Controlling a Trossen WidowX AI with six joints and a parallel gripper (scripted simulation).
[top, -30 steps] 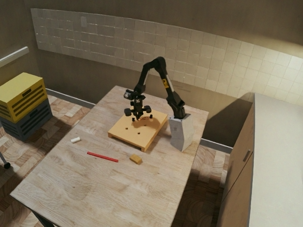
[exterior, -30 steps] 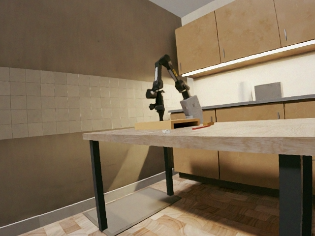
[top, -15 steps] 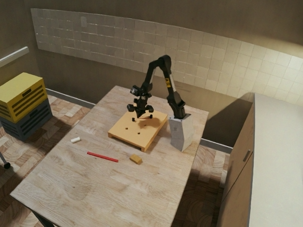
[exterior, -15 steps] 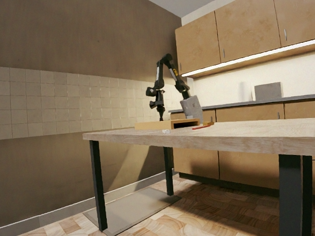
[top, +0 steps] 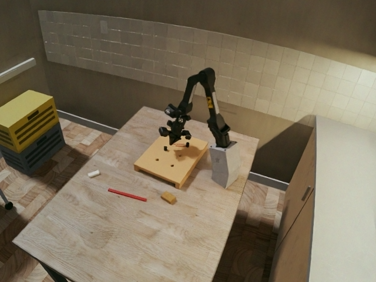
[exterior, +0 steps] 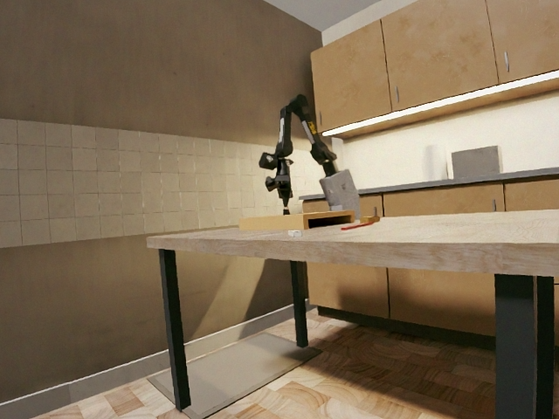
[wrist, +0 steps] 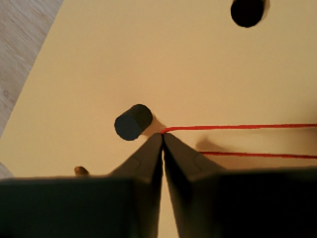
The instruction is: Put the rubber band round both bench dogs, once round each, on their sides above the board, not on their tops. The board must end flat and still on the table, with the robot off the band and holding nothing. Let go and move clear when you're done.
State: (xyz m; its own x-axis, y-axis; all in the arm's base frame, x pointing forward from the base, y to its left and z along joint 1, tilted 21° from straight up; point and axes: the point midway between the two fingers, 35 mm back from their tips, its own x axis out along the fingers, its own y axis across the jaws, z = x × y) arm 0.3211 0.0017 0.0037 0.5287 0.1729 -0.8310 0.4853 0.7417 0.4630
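The board is 90 mm below my hand, 30 mm to the left of it and 20 mm behind it. Round my hand: red stick: 390 mm to the left, 110 mm below, 40 mm ahead; then white cylinder: 380 mm to the left, 280 mm ahead, 110 mm below; then tan block: 290 mm to the left, 160 mm behind, 110 mm below.
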